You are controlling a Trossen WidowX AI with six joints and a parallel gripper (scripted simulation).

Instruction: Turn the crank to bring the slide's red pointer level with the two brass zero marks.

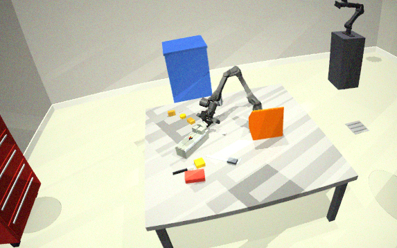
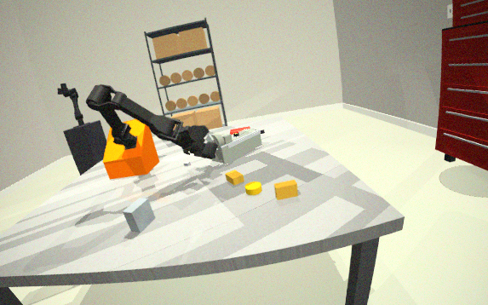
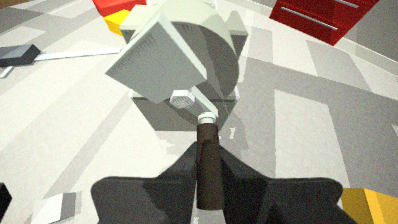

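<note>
Now: the dark brown crank handle 1 cm behind my gripper tip, 1 cm to the right of it and 3 cm above it. The rest, counted from my gripper tip: yellow block 6 cm ahead, 33 cm to the left, 2 cm below; grey cube 16 cm behind, 39 cm to the right; red pointer 10 cm ahead, 15 cm to the left, 4 cm above.
</note>
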